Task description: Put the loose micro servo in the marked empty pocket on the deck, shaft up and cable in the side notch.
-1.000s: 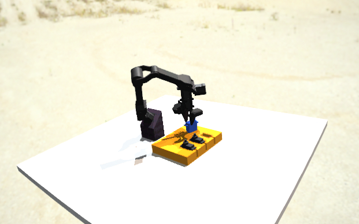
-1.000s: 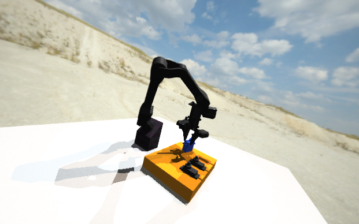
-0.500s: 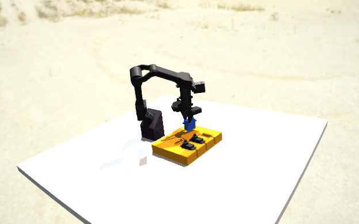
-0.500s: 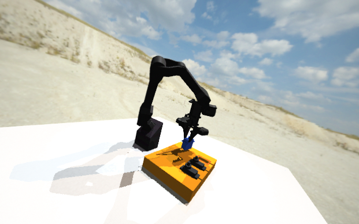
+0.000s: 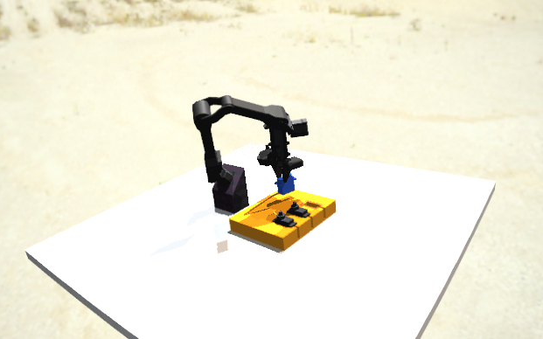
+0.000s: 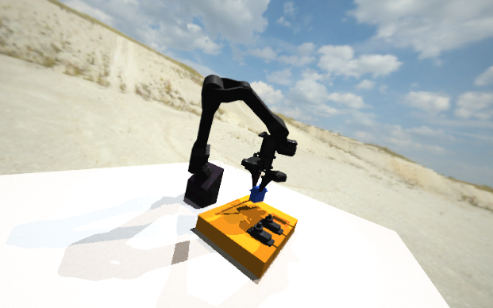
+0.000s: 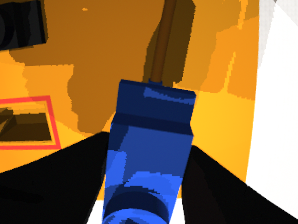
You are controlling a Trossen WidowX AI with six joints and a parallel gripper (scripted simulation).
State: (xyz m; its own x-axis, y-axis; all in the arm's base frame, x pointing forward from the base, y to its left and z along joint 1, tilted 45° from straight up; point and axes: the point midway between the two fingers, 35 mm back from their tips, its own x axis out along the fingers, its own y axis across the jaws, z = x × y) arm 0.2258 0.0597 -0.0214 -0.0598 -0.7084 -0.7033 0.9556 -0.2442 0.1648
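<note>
The orange deck lies 6 cm to the right of my gripper tip and 10 cm below it.
</note>
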